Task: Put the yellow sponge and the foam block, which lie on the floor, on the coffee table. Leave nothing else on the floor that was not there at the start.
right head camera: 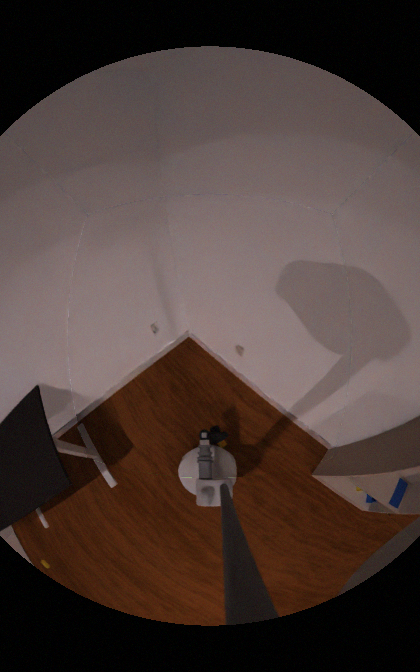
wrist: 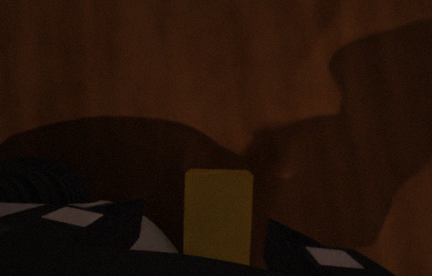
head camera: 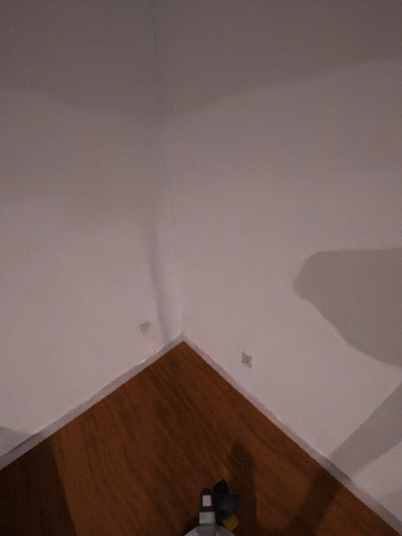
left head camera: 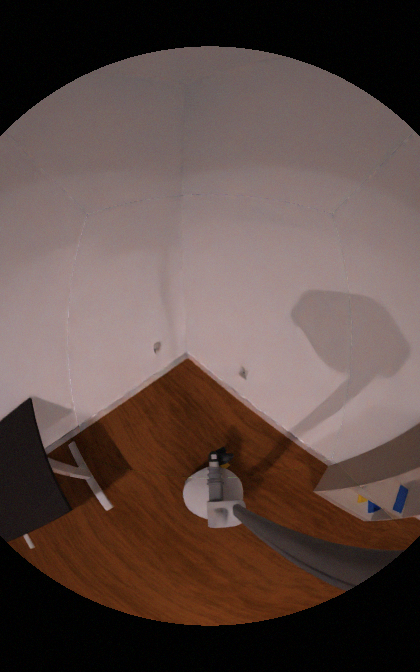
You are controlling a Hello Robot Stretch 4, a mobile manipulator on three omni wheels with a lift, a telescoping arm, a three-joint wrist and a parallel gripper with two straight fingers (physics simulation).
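Places are measured from the robot's base along level axes (x back, y up, z left), in centimetres.
Pixels of known places: gripper, fingertip midpoint: [wrist: 203, 228].
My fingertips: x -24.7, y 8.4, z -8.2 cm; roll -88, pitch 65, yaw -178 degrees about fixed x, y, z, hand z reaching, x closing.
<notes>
Ahead of a thing's pixels: the offset from my fingertips to its top centre. "pt": to the spot under its first point. Level surfaces: height alone.
My gripper [wrist: 207, 246] [head camera: 221, 502] [left head camera: 220, 456] [right head camera: 212, 435] is open and low over the wooden floor, just in front of my base. The yellow sponge @[dy -6.6, dx +1.0, dz -1.7 cm] [wrist: 217, 211] [head camera: 231, 522] [left head camera: 226, 465] [right head camera: 221, 443] lies on the floor between the two spread black fingers, and I cannot tell if it touches them. The coffee table @[dy +60.9 cm] [left head camera: 22, 480] [right head camera: 25, 460] has a dark top and white legs and stands at the far left. A small yellowish thing [right head camera: 45, 564] lies on the floor near the table; I cannot tell what it is.
I face a room corner with two white walls @[pt dy +122.4, dx -57.0, dz -23.7 cm] [head camera: 287, 215] and a skirting line. A pale shelf unit [left head camera: 370, 465] [right head camera: 370, 457] with blue and yellow items stands at the right. My mast's shadow falls on the right wall.
</notes>
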